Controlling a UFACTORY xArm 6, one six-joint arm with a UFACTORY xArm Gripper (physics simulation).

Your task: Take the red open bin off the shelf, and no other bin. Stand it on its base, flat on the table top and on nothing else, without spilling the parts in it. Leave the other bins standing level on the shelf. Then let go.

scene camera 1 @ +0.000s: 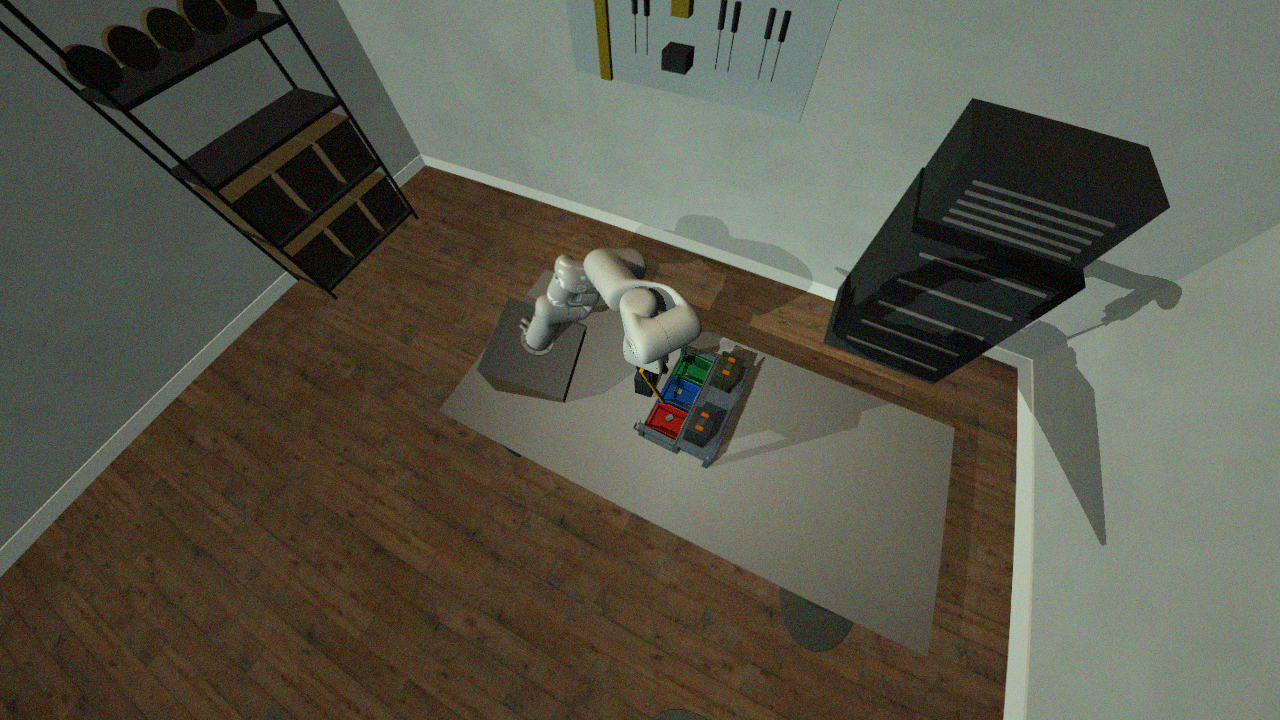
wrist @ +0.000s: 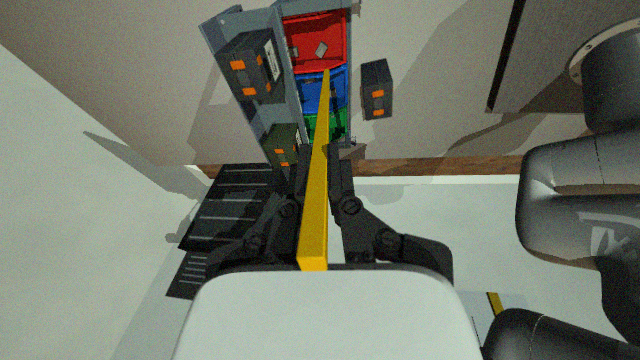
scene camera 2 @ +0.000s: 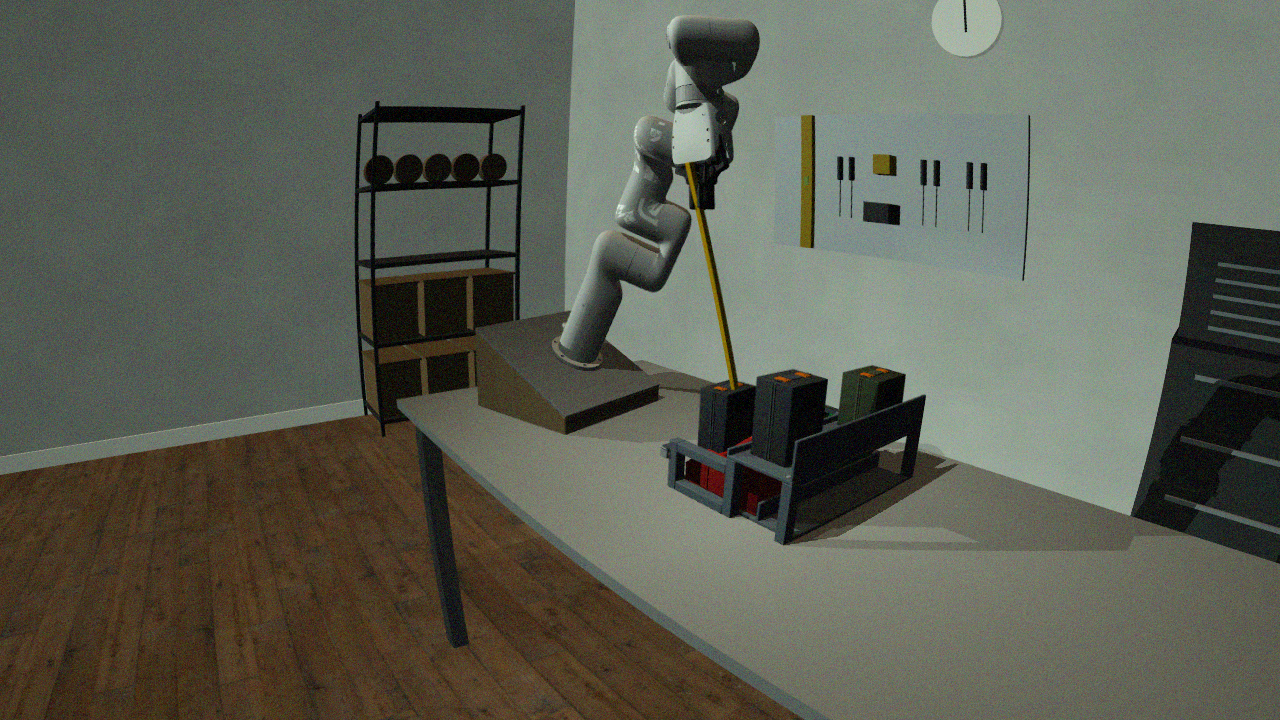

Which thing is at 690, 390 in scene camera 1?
A blue bin.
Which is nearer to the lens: the blue bin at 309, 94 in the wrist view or the yellow bar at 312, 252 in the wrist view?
The yellow bar.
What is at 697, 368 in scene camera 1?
A green bin.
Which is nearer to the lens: the green bin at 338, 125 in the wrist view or the yellow bar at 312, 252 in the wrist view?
The yellow bar.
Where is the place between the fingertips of my gripper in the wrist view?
321, 156
